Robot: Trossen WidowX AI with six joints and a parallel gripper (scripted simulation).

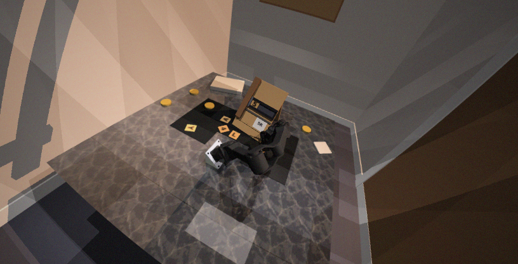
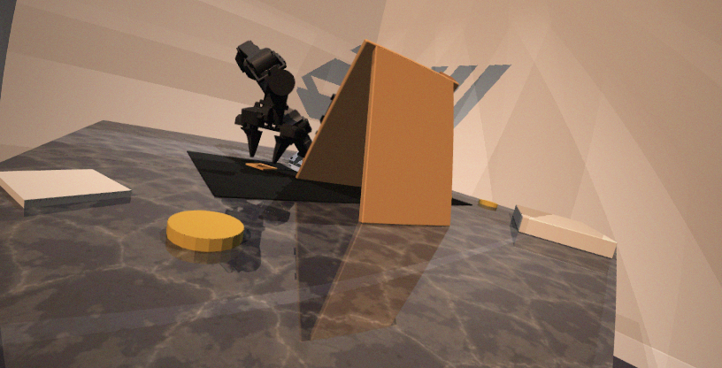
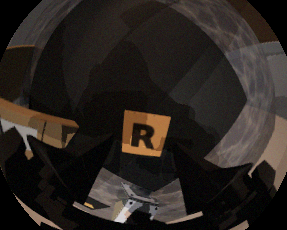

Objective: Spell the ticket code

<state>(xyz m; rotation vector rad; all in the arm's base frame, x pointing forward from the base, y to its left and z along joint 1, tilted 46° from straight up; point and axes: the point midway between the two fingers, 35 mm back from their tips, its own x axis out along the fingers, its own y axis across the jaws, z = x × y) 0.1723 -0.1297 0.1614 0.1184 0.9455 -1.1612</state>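
The white ticket lies 140 mm ahead of my gripper tip, 120 mm to the left of it and 70 mm above it. From my gripper tip the other things lie so: black mat: 220 mm to the left, 30 mm ahead, 20 mm below; then pale flat box: 620 mm to the left, 490 mm ahead; then pale card: 320 mm to the right, 300 mm ahead, 20 mm below.
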